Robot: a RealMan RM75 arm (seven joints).
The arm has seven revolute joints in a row. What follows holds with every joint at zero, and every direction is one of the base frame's. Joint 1 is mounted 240.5 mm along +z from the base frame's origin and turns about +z. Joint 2 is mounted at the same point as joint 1 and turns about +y. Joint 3 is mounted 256 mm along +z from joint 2 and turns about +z. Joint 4 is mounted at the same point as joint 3 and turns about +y. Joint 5 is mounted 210 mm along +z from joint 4 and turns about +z. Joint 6 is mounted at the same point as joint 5 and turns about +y. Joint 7 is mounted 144 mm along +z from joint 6 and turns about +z. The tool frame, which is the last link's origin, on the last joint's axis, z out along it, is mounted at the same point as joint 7; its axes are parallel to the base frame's.
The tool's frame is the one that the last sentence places.
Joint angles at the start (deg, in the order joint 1, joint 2, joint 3, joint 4, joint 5, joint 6, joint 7):
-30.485 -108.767 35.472 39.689 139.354 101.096 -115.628
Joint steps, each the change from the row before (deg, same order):
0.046 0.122 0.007 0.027 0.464 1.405 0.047
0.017 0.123 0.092 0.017 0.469 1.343 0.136
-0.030 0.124 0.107 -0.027 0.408 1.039 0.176
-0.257 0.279 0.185 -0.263 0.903 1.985 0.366
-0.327 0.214 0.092 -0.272 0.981 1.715 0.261
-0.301 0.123 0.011 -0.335 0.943 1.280 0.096
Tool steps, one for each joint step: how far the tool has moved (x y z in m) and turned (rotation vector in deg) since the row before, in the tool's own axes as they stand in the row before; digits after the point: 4 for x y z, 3 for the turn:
-0.0027 0.0022 -0.0011 -0.924 -1.014 -0.061
-0.0025 0.0022 -0.0009 -0.878 -1.071 0.062
-0.0018 0.0017 -0.0007 -0.668 -0.907 0.128
-0.0028 0.0034 -0.0011 -1.366 -1.859 0.280
-0.0021 0.0030 -0.0007 -1.172 -1.718 0.156
-0.0019 0.0023 0.0000 -0.938 -1.428 -0.103

